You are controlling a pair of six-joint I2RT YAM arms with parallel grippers.
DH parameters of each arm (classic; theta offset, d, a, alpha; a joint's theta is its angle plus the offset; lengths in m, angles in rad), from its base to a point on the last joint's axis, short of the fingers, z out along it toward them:
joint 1: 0 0.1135 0.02 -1.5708
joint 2: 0 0 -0.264 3.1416
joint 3: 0.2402 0 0.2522 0
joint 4: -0.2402 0 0.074 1.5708
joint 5: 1.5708 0 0 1.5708
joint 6: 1.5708 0.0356 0 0
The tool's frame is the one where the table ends.
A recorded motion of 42 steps. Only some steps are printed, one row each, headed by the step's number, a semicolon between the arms.
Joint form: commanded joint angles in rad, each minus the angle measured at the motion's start. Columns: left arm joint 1, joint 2, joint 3, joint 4, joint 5, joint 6; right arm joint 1, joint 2, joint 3, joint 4, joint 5, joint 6.
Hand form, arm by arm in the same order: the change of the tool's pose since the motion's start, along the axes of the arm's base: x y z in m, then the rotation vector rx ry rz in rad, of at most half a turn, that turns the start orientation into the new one. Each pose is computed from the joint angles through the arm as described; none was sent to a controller.
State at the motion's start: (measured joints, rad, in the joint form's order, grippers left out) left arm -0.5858 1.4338 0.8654 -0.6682 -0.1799 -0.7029; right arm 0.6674 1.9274 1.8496 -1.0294 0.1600 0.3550
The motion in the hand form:
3: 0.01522 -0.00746 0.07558 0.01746 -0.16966 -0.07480; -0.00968 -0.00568 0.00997 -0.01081 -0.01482 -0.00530
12: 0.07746 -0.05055 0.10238 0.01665 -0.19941 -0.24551; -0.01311 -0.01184 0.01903 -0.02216 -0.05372 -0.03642
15: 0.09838 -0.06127 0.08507 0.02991 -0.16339 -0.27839; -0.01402 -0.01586 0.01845 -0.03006 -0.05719 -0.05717
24: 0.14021 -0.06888 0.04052 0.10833 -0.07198 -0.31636; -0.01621 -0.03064 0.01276 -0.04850 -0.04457 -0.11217
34: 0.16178 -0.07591 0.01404 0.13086 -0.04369 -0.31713; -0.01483 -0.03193 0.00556 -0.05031 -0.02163 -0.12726
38: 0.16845 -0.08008 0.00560 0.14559 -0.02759 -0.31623; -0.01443 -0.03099 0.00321 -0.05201 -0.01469 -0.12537
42: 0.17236 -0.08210 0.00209 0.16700 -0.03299 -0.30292; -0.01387 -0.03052 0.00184 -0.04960 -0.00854 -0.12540
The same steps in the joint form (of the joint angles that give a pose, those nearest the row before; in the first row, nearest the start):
3: -0.0008 -0.0451 0.2391 -0.1280 -0.0697 0.1137; 0.0057 -0.0421 -0.0180 -0.0195 0.0207 0.0019
12: 0.0013 0.2225 0.5898 -0.1576 -0.0074 0.2805; 0.0026 -0.0713 -0.0252 -0.0198 0.0629 0.0116
15: 0.0102 0.3234 0.6440 -0.1448 0.0137 0.3148; -0.0028 -0.0830 -0.0424 -0.0185 0.0773 0.0219
24: 0.0496 0.5262 0.7499 -0.1511 0.0112 0.3942; -0.0282 -0.1192 -0.1067 -0.0163 0.0961 0.0469
34: 0.0605 0.6399 0.8147 -0.1343 0.0050 0.4072; -0.0338 -0.1130 -0.1235 -0.0154 0.0885 0.0622
38: 0.0592 0.6846 0.8523 -0.1474 -0.0037 0.4068; -0.0327 -0.1081 -0.1254 -0.0153 0.0854 0.0630
42: 0.0577 0.7062 0.8717 -0.1481 -0.0294 0.4007; -0.0331 -0.1044 -0.1254 -0.0153 0.0801 0.0653

